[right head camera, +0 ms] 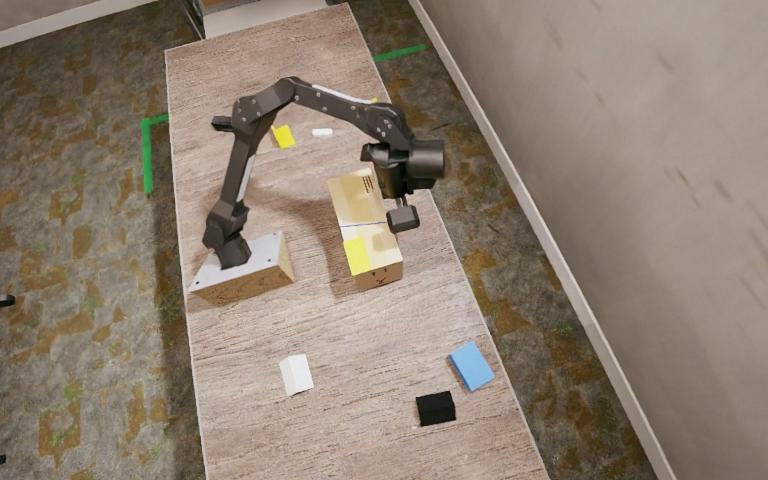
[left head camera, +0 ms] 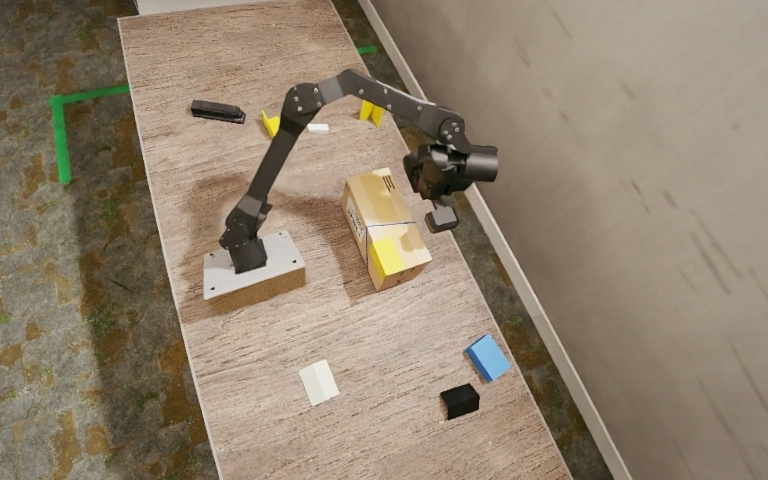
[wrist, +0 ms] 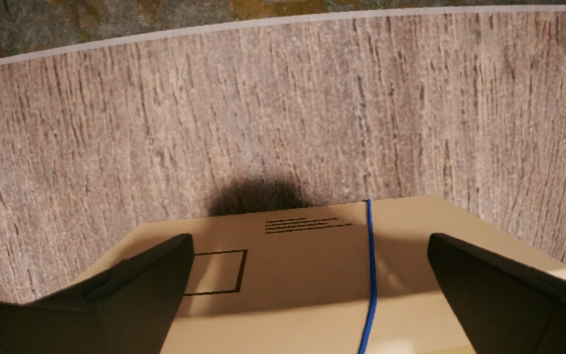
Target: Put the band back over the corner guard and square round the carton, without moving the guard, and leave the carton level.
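Where they show: gripper, between the fingertips: [right head camera: 399,208] [left head camera: 422,209] [wrist: 311,245]; arm's base, origin of its link: [right head camera: 236,261] [left head camera: 250,263].
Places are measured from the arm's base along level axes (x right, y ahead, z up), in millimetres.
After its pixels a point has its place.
Note:
The brown carton [left head camera: 370,198] @[x -65, y 289, z 46 mm] [right head camera: 351,195] @[x -72, y 301, z 46 mm] [wrist: 300,275] @[x -9, y 368, z 19 mm] rests flat on the table. The yellow corner guard [left head camera: 386,255] @[x 78, y 276, z 48 mm] [right head camera: 356,254] @[x 77, y 279, z 48 mm] sits on its top edge near the front end, on the side facing the arm's base. The thin blue band [left head camera: 390,224] @[x 11, y 311, z 48 mm] [right head camera: 362,225] [wrist: 372,270] @[x 25, y 373, z 27 mm] crosses the carton's top behind the guard, apart from it, and runs down both long sides. In the wrist view it bends slightly on the wall-side face. My gripper [left head camera: 427,194] [right head camera: 389,183] [wrist: 311,245] @[x -6, y 398, z 50 mm] is open and empty at the carton's wall side, the band showing between its fingers. The carton's underside is hidden.
A blue box [left head camera: 488,357] @[x 357, y 459, z -61 mm] [right head camera: 471,365] @[x 358, y 465, z -61 mm], a black block [left head camera: 459,401] @[x 421, y 354, z -71 mm] [right head camera: 435,408] @[x 422, y 362, z -67 mm] and a white folded piece [left head camera: 318,382] @[x 275, y 70, z -69 mm] [right head camera: 296,374] @[x 277, y 79, z -73 mm] lie in front. Behind are a black stapler-like object [left head camera: 218,111] @[x -484, y 4, z -67 mm], yellow pieces [left head camera: 270,123] @[x -441, y 135, z -98 mm] [left head camera: 370,113] @[x -407, y 430, z -81 mm] and a white block [left head camera: 318,127] @[x -393, y 264, z -90 mm]. A wall runs along the right.

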